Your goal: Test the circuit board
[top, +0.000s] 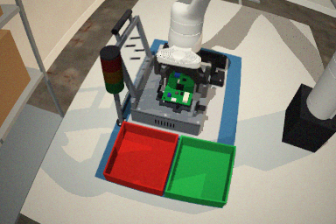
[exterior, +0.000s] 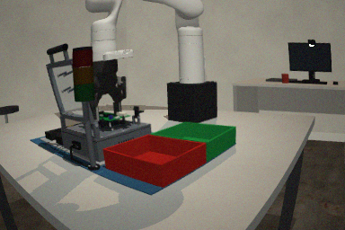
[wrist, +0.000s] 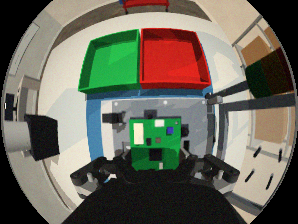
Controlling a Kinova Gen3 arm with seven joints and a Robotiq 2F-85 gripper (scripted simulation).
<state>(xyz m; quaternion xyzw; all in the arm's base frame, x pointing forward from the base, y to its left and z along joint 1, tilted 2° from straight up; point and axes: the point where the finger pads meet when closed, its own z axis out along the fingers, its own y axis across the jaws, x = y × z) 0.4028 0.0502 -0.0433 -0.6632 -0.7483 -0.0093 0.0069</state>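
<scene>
My gripper is now right at the green circuit board. Round my hand: tester lid: 12 cm ahead, 10 cm above, 1 cm to the left; then green bin: 19 cm to the left, 13 cm behind, 7 cm below; then red bin: 20 cm to the left, 7 cm below, 2 cm ahead.
</scene>
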